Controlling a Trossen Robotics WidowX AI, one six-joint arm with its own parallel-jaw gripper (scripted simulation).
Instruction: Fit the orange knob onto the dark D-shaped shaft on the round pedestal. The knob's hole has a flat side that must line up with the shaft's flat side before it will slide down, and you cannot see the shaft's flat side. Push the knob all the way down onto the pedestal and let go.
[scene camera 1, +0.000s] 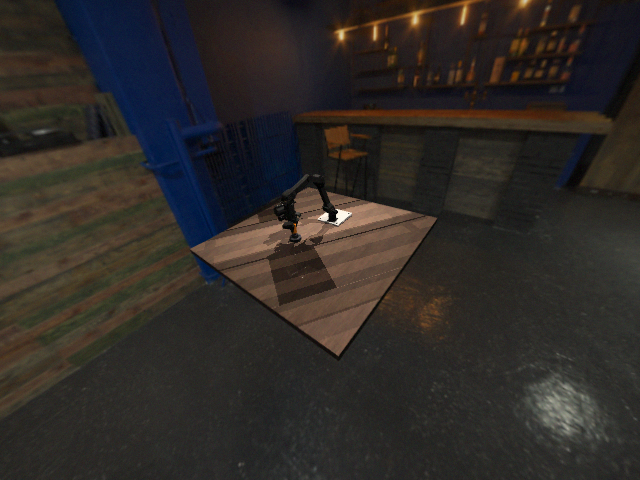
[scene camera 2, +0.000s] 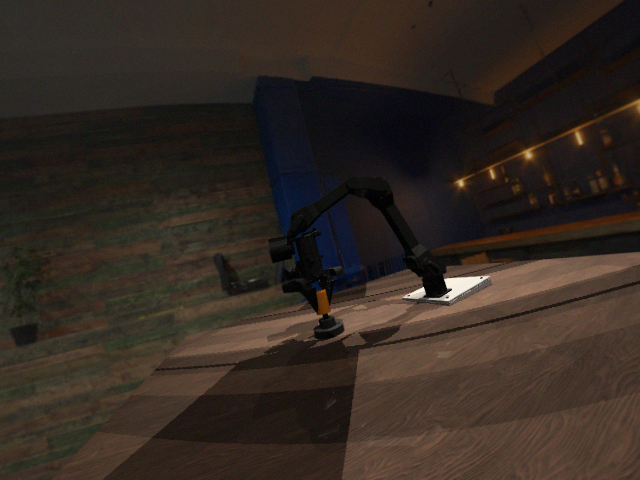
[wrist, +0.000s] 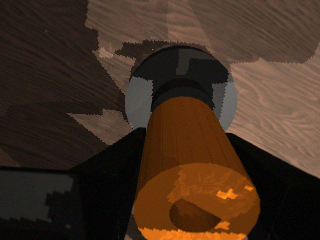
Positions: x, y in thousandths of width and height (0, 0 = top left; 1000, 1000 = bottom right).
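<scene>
My gripper (scene camera 2: 504, 643) is there for me to see, and it is the same gripper (wrist: 573, 577) that I find in the wrist view. I see a round dark pedestal (wrist: 548, 298) too, along with an orange knob (wrist: 595, 727).
</scene>
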